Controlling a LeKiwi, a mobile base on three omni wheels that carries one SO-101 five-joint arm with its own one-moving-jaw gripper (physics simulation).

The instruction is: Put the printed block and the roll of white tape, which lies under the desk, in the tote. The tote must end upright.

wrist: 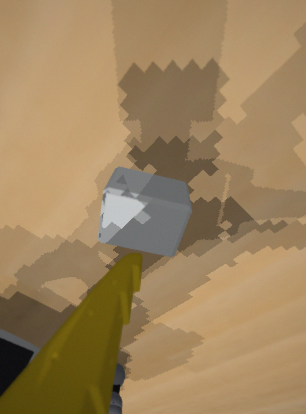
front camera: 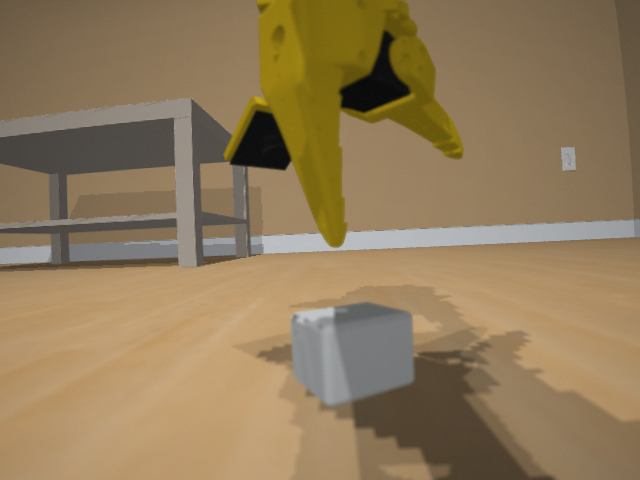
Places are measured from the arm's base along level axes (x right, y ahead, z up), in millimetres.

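Pixels of known places: hand at its tool point: [wrist: 141, 267] [front camera: 339, 235].
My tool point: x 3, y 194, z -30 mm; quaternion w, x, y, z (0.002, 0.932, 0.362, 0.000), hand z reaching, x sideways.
Behind a point stands the place of what it marks.
The printed block [front camera: 356, 353] @[x 7, y 169, z -72 mm] [wrist: 145, 215] @[x 2, y 193, z -61 mm], a light grey box with rounded edges, sits on the floor near the front of the front camera view and in the middle of the wrist view. My gripper [front camera: 398, 198] is open and empty above the block. In the front view its fixed jaw points down over the block and its moving jaw is swung out to the right. In the wrist view one notched jaw shows, its tip drawn just below the block's near edge. The white tape and the tote do not show in these views.
A grey table with a lower shelf [front camera: 186, 191] @[x -389, y 945, z 110 mm] stands at the left, near the back wall. A white baseboard [front camera: 439, 238] @[x 487, y 1737, z -52 mm] runs along the tan wall, which has an outlet [front camera: 568, 158] @[x 1154, y 1751, z 312 mm] at the right. The arm's shadow lies on the wooden floor [front camera: 129, 372] @[x -98, y 200, z -89 mm] around the block.
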